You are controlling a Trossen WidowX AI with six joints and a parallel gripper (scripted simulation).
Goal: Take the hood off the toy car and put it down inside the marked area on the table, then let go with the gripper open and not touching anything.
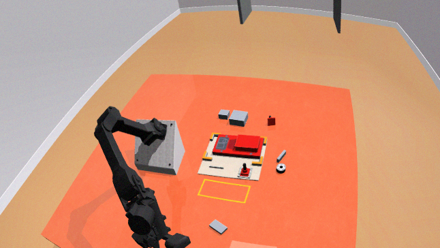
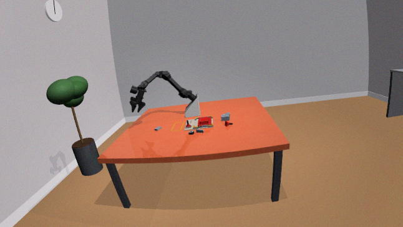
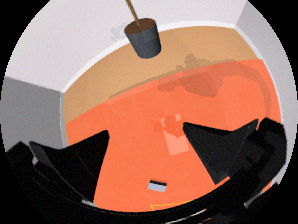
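Now: the red hood 70 mm ahead of my gripper tip, 610 mm to the left of it and 110 mm below it. Round my gripper tip: wheel 230 mm ahead, 520 mm to the left, 150 mm below; then pale fixture plate 30 mm ahead, 580 mm to the left, 140 mm below.
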